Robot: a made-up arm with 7 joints.
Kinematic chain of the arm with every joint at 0, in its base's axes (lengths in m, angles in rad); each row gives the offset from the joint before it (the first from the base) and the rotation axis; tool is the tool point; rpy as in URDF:
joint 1: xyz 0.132 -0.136 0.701 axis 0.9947 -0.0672 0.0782
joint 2: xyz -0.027 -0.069 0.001 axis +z
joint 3: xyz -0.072 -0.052 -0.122 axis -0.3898 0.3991 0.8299
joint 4: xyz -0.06 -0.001 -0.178 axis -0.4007 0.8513 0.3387
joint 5: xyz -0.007 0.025 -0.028 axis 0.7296 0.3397 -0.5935
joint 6: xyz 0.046 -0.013 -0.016 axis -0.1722 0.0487 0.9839
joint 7: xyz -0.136 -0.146 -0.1 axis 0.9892 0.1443 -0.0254
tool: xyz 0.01 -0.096 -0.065 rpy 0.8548 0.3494 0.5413
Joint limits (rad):
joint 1: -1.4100..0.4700
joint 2: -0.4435..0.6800
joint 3: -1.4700..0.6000
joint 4: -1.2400..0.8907
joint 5: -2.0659..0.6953
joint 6: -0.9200..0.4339
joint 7: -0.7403..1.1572
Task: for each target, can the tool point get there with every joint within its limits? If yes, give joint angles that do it. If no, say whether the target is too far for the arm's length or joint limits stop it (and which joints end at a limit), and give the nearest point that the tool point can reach.
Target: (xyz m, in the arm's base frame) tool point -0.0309 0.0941 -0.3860
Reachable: no: too far | nearest point 0.0058 -0.0417 0.0172 | short by 0.427 m
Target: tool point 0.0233 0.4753 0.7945
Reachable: no: joint limits stop it (at a limit: joint 1, joint 2, joint 3, joint 5, joint 6) | nearest point 0.0795 0.2565 0.5851 | short by 0.308 m
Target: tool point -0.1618 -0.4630 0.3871
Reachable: yes | joints -0.2021 -0.3297 -0.3781 0.3081 -0.9633 -0.5871 -0.3468
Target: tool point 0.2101 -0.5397 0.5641
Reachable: yes | joints -0.2745 0.4655 0.1692 -0.7239 -1.7127 -0.2944 0.9174
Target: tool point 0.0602 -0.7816 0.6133
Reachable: yes | joints -0.8156 0.4987 0.0243 -0.2767 -0.1190 0.1022 0.2282
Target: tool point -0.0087 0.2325 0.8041
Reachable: no: joint limits stop it (at a limit: joint 1, joint 3, joint 4, joint 5, joint 6) | nearest point 0.0280 0.1904 0.6093 | short by 0.203 m
